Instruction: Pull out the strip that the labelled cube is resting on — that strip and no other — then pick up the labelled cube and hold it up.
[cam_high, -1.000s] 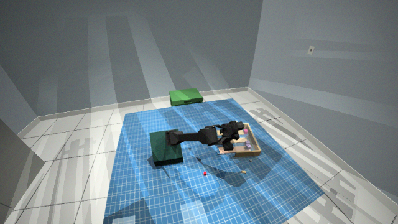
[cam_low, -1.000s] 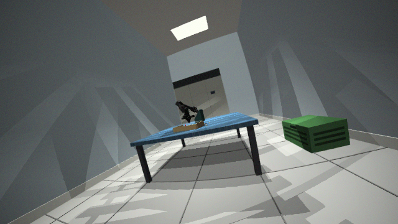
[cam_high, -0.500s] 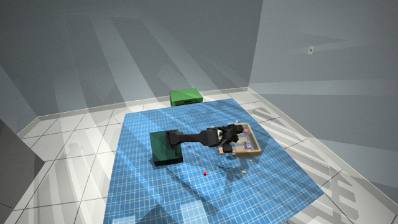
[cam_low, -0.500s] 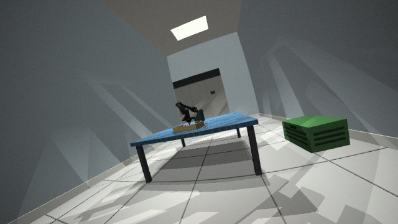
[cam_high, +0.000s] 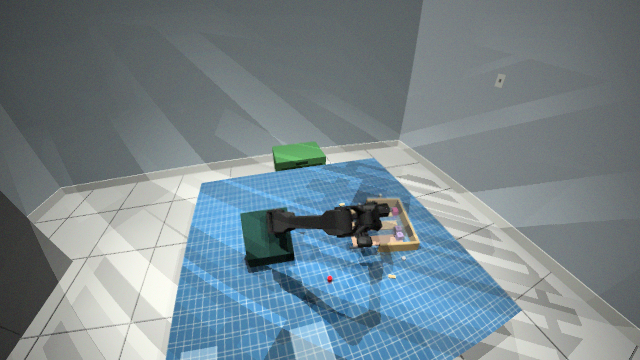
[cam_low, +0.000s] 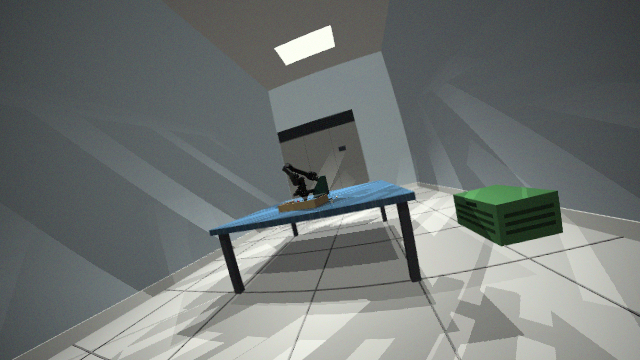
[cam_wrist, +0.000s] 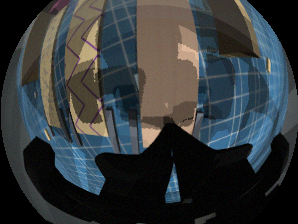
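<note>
Right now the tan strip is 90 mm ahead of my gripper tip and 20 mm to the right of it. From my gripper tip the other things lie so: red piece: 190 mm behind, 150 mm to the right.
</note>
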